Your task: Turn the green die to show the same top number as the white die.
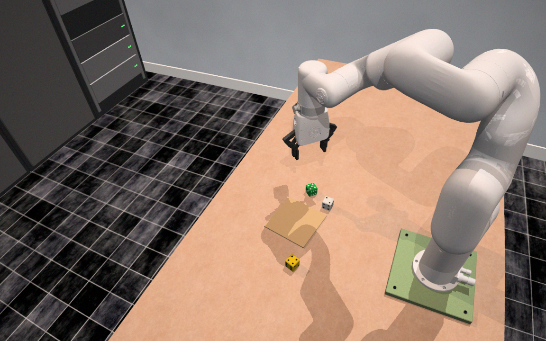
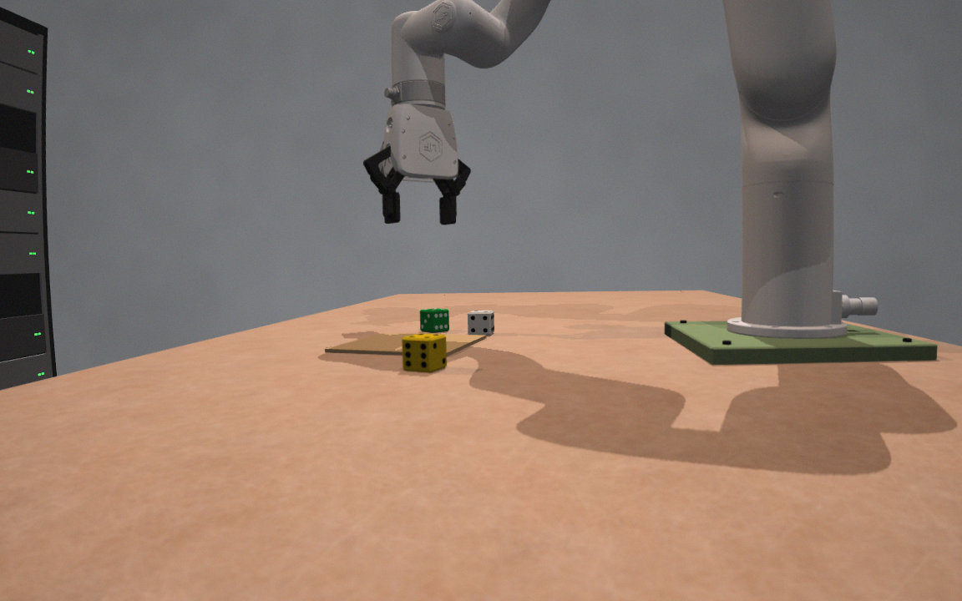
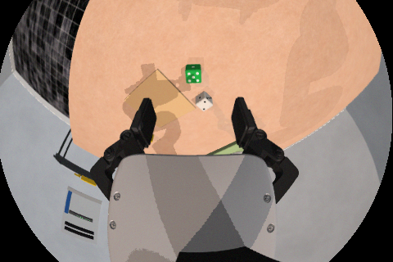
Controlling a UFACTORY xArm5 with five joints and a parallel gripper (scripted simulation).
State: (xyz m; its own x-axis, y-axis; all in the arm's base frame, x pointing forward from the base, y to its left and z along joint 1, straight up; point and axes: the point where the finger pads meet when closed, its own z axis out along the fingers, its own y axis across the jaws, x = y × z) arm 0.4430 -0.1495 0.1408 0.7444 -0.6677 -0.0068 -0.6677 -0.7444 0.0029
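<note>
The green die lies 14 cm below my hand, 2 cm to the left of it and 2 cm behind it. Round my hand: tan mat: 16 cm below, 15 cm to the left, 3 cm behind; white die: 14 cm below, 9 cm behind, 5 cm to the left; yellow die: 29 cm to the left, 14 cm below, 8 cm behind.
</note>
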